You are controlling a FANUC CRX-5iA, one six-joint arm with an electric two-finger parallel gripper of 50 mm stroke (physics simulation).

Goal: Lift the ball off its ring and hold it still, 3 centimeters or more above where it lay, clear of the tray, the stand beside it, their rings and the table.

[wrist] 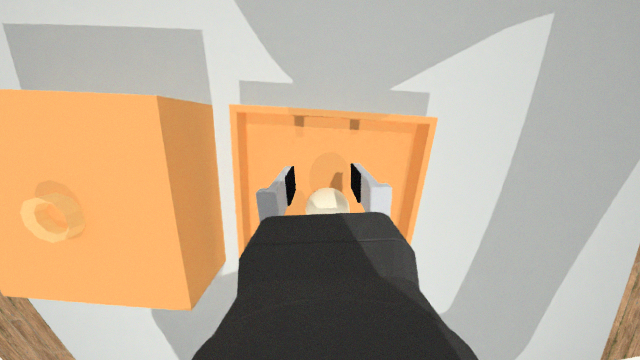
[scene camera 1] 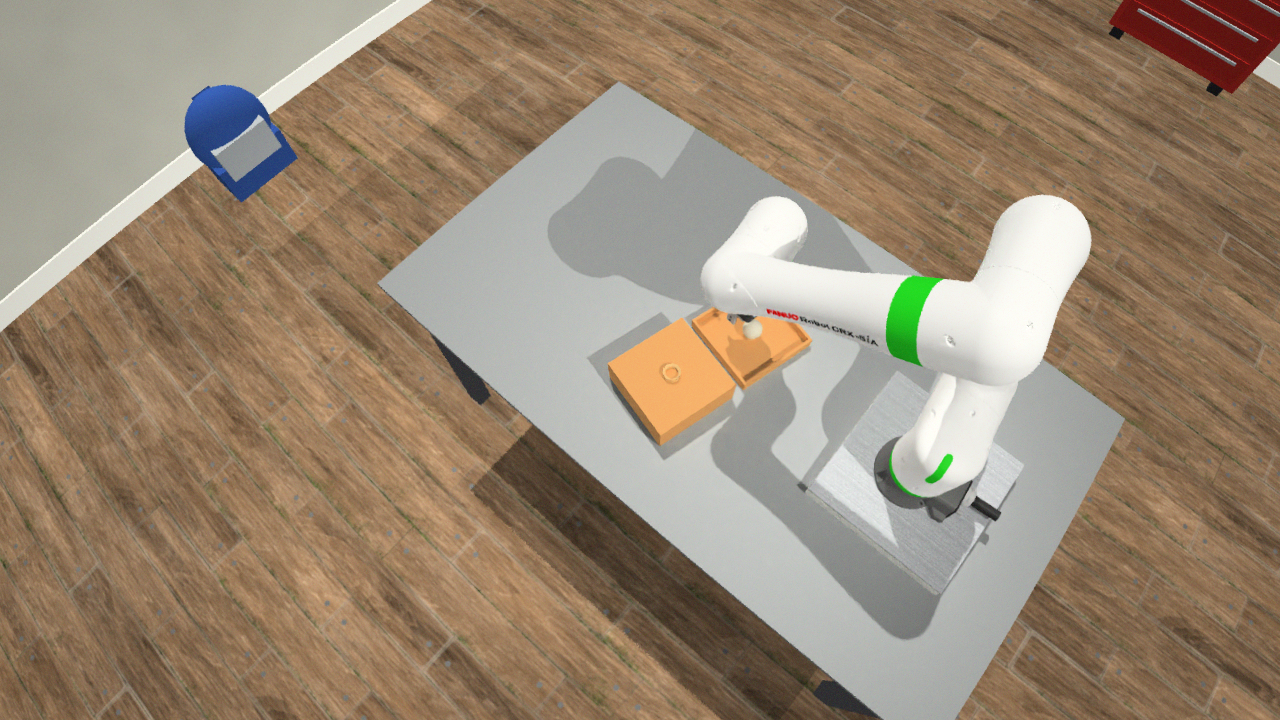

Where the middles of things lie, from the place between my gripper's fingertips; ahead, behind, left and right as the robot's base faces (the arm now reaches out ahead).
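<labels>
The shallow orange tray [scene camera 1: 747, 360] is 4 cm below my hand, 4 cm behind it and 1 cm to the left of it. The cream ball [wrist: 327, 200] is 2 cm below my hand, 4 cm behind it and 1 cm to the left of it. As for the orange stand [scene camera 1: 671, 380], it is 21 cm to the left of my hand, 3 cm ahead of it and 1 cm below it. Going by their middles, of the things named here the orange stand is the farthest from my hand.
</labels>
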